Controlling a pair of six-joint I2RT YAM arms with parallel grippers.
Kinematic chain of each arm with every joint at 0, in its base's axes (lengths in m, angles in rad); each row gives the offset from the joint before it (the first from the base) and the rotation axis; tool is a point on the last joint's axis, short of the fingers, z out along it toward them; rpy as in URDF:
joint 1: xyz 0 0 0.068 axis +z
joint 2: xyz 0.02 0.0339 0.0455 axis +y
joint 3: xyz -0.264 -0.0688 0 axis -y
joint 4: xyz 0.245 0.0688 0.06 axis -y
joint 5: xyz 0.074 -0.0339 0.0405 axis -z
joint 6: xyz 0.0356 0 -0.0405 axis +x
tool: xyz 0 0 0 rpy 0 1.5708 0
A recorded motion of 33 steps. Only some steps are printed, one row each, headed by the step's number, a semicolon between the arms.
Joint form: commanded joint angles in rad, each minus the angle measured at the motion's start. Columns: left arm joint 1, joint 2, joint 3, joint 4, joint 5, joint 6; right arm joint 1, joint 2, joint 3, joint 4, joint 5, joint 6.
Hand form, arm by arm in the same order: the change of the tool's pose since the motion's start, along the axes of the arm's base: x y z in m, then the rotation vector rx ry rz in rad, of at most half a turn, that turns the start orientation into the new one. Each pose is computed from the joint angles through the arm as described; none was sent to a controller.
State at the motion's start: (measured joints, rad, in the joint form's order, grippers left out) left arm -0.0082 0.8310 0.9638 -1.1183 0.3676 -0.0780; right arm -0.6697 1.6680 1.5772 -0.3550 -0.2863 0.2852
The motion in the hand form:
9: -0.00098 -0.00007 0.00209 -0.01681 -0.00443 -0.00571; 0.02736 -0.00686 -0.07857 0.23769 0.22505 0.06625
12: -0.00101 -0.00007 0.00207 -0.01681 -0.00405 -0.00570; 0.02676 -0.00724 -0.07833 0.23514 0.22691 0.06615
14: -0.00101 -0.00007 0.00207 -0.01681 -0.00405 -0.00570; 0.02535 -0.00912 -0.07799 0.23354 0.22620 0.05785
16: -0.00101 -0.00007 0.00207 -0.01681 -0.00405 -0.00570; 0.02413 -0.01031 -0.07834 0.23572 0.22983 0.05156
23: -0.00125 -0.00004 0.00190 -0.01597 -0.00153 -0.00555; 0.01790 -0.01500 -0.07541 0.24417 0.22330 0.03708
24: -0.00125 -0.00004 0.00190 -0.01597 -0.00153 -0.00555; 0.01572 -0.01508 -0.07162 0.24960 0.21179 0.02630
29: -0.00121 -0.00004 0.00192 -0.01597 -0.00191 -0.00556; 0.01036 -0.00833 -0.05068 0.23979 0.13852 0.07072
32: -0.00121 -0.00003 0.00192 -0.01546 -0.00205 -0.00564; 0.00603 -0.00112 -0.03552 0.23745 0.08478 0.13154
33: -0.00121 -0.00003 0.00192 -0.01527 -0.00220 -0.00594; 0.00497 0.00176 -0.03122 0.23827 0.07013 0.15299
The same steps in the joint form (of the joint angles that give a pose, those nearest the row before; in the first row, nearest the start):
9: 0.0042 -0.0027 0.0061 -0.0038 0.0195 -0.0012; 0.0225 0.1671 -0.0038 -0.1473 -0.0645 0.0172
12: 0.0042 -0.0026 0.0061 -0.0042 0.0194 -0.0012; 0.0210 0.1663 -0.0034 -0.1495 -0.0637 0.0134
14: 0.0042 -0.0026 0.0061 -0.0042 0.0194 -0.0012; 0.0157 0.1656 -0.0034 -0.1488 -0.0603 0.0137
16: 0.0042 -0.0026 0.0061 -0.0042 0.0194 -0.0012; 0.0118 0.1656 -0.0034 -0.1530 -0.0576 0.0141
23: 0.0042 -0.0027 0.0061 -0.0069 0.0187 -0.0007; -0.0069 0.1568 -0.0034 -0.1610 -0.0652 0.0183
24: 0.0042 -0.0027 0.0061 -0.0069 0.0187 -0.0007; -0.0103 0.1473 -0.0034 -0.1606 -0.0652 0.0324
29: 0.0042 -0.0027 0.0061 -0.0065 0.0187 -0.0007; -0.0103 0.0992 -0.0030 -0.1412 -0.1221 0.0439
32: 0.0042 -0.0027 0.0061 -0.0065 0.0183 -0.0004; -0.0084 0.0630 -0.0030 -0.1328 -0.1881 0.0439
33: 0.0042 -0.0027 0.0061 -0.0065 0.0183 0.0000; -0.0061 0.0523 -0.0030 -0.1320 -0.2094 0.0439

